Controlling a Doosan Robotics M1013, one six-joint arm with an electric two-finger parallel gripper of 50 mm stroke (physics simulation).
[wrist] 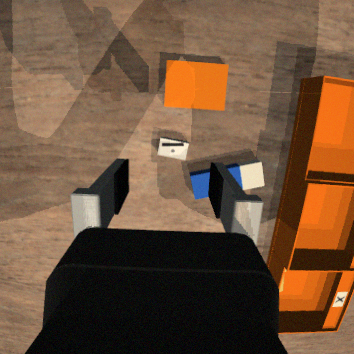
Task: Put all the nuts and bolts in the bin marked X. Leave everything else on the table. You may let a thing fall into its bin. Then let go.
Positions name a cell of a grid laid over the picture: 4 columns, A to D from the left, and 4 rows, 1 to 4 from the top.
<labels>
gripper: B3
orange block: C1
orange three-part bin: D3
</labels>
